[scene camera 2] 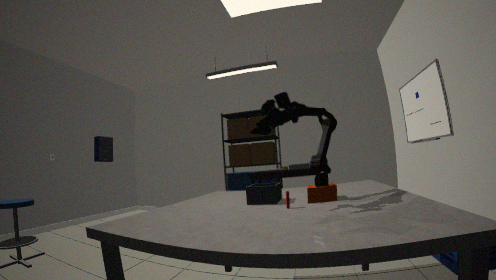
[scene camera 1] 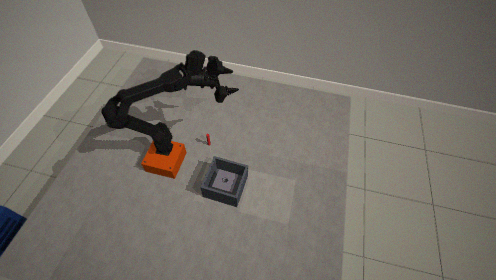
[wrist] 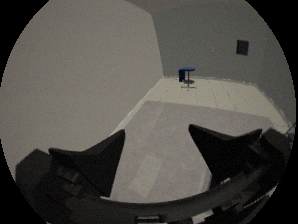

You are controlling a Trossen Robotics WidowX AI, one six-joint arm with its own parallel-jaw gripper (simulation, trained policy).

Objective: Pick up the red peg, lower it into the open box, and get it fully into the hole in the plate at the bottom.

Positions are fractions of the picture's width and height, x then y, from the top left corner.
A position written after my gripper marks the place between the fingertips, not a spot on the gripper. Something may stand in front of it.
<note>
In view: my gripper (scene camera 1: 0.47, 0.29) and a dark box (scene camera 1: 0.44, 0.58).
The dark box also shows in scene camera 2 (scene camera 2: 0.53, 0.69). My gripper is seen too in the wrist view (wrist: 0.53, 0.58).
</note>
